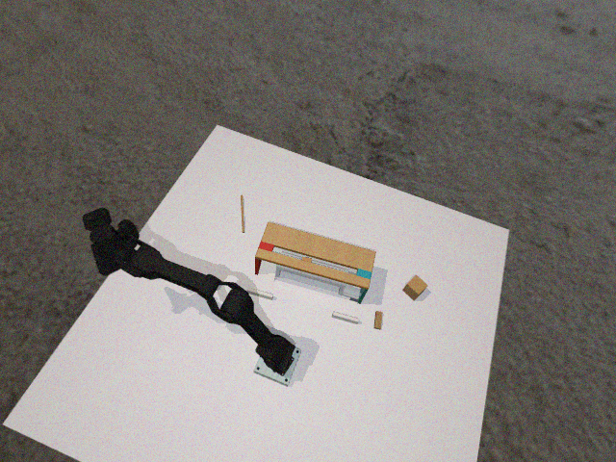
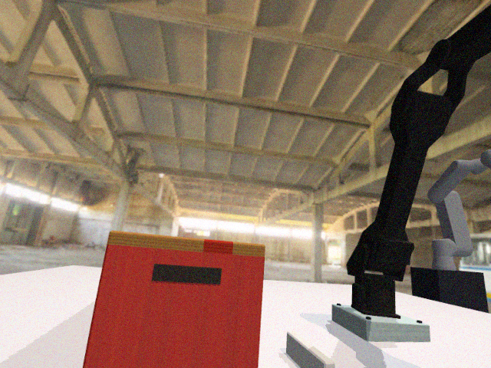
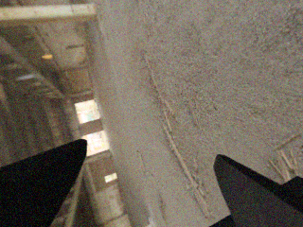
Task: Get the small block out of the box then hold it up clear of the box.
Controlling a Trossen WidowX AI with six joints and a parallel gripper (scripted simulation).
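Right now my gripper tip is 370 mm short of the box, 540 mm to the left of it and 240 mm above it. The rest, counted from my gripper tip: small tan block 380 mm ahead, 510 mm to the right, 220 mm below; then thin wooden stick 460 mm ahead, 180 mm to the right, 300 mm below.
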